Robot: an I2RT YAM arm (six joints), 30 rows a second.
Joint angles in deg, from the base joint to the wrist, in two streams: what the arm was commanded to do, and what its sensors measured. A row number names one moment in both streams.
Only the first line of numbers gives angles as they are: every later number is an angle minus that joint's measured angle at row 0.
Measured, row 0: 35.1, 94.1, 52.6, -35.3, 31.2, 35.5
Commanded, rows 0 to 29: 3.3, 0.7, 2.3, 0.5, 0.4, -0.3; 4.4, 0.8, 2.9, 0.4, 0.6, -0.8; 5.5, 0.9, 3.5, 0.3, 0.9, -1.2; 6.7, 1.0, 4.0, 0.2, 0.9, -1.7; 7.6, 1.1, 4.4, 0.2, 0.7, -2.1; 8.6, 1.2, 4.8, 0.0, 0.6, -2.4; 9.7, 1.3, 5.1, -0.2, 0.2, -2.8; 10.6, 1.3, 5.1, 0.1, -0.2, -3.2; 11.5, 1.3, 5.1, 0.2, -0.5, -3.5; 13.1, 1.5, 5.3, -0.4, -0.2, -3.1; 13.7, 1.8, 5.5, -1.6, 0.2, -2.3; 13.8, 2.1, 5.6, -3.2, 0.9, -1.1; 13.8, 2.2, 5.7, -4.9, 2.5, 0.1; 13.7, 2.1, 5.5, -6.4, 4.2, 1.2; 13.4, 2.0, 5.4, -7.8, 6.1, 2.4; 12.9, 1.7, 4.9, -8.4, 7.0, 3.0; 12.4, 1.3, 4.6, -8.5, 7.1, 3.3; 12.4, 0.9, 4.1, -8.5, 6.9, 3.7; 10.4, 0.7, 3.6, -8.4, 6.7, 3.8; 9.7, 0.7, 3.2, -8.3, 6.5, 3.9; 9.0, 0.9, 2.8, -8.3, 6.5, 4.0; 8.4, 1.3, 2.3, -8.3, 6.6, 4.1; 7.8, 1.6, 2.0, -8.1, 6.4, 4.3; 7.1, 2.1, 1.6, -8.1, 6.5, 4.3; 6.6, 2.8, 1.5, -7.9, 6.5, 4.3; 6.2, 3.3, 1.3, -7.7, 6.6, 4.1; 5.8, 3.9, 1.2, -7.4, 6.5, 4.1; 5.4, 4.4, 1.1, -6.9, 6.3, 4.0; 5.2, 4.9, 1.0, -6.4, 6.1, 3.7; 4.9, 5.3, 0.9, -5.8, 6.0, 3.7
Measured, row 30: 5.3, 4.4, 1.0, -7.8, 5.0, 3.0
